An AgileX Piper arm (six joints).
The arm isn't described. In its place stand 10 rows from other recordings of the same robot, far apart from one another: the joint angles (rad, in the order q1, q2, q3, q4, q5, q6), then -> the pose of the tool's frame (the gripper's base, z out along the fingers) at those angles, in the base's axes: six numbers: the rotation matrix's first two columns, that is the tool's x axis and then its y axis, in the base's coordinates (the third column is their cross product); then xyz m.
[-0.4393, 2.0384, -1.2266, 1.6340, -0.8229, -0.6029] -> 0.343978 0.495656 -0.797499 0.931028 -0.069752 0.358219 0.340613 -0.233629 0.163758
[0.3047, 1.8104, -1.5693, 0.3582, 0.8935, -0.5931] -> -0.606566 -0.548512 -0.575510 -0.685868 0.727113 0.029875 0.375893 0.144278 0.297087
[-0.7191, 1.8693, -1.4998, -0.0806, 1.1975, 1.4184] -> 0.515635 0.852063 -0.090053 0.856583 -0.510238 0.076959 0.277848 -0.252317 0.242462
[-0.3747, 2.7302, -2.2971, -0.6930, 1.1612, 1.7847] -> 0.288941 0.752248 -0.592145 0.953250 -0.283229 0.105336 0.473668 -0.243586 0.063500
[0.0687, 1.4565, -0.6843, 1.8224, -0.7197, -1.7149] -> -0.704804 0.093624 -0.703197 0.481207 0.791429 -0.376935 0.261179 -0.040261 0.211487
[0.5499, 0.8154, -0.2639, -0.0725, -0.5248, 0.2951] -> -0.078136 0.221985 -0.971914 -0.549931 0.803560 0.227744 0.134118 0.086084 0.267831
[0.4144, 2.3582, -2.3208, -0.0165, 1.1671, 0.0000] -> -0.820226 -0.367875 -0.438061 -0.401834 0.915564 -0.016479 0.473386 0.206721 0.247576
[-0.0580, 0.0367, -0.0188, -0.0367, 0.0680, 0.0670] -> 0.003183 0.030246 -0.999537 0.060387 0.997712 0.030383 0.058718 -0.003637 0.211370
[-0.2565, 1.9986, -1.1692, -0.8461, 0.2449, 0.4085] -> -0.841249 -0.196264 -0.503767 0.014005 0.923559 -0.383200 0.389624 -0.119267 0.140197
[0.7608, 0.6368, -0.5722, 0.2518, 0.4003, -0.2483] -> -0.247618 -0.257254 -0.934080 -0.755872 0.654410 0.020146 0.088543 0.096490 0.317176
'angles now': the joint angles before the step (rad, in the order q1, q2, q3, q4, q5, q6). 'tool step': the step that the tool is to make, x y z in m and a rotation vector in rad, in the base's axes. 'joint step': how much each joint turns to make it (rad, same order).
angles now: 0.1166, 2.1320, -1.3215, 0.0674, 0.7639, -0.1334
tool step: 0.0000, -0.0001, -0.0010, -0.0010, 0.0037, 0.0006
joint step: -0.0001, 0.0030, -0.0009, -0.0008, 0.0017, -0.0001
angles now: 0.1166, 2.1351, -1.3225, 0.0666, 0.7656, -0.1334
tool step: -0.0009, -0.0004, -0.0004, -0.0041, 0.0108, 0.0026
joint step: -0.0001, 0.0009, -0.0002, -0.0044, 0.0105, 0.0007
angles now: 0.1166, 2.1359, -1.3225, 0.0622, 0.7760, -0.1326
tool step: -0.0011, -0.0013, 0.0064, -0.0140, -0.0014, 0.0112
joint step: 0.0001, -0.0167, 0.0000, -0.0197, 0.0169, 0.0025
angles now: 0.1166, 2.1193, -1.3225, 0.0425, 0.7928, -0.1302
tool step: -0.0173, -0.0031, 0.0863, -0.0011, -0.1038, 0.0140
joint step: -0.0001, -0.2285, 0.0001, -0.0187, 0.1255, -0.0002
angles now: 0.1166, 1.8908, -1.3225, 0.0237, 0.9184, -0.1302
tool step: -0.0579, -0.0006, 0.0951, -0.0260, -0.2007, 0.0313
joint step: 0.0342, -0.3369, 0.0759, -0.0627, 0.0656, 0.0247
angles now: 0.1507, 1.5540, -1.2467, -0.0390, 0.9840, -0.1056
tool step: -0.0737, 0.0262, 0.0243, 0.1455, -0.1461, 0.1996
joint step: 0.0947, -0.2897, 0.2131, 0.1874, -0.0885, -0.1597
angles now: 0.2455, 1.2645, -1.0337, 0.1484, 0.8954, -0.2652
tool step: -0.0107, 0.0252, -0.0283, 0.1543, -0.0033, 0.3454
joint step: 0.0024, 0.0189, 0.1195, 0.4191, -0.0389, -0.5312
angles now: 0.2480, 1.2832, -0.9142, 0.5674, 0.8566, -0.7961
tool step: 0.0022, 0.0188, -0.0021, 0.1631, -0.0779, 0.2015
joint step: 0.0008, 0.0411, 0.0189, 0.3197, 0.0249, -0.3822
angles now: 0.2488, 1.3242, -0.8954, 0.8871, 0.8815, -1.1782
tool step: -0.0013, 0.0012, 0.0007, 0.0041, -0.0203, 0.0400
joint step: -0.0001, 0.0000, 0.0002, 0.0178, 0.0162, -0.0511
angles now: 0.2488, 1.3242, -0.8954, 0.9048, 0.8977, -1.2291
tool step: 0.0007, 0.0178, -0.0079, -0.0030, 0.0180, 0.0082
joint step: 0.0761, 0.0336, 0.0002, 0.0036, -0.0591, 0.0346
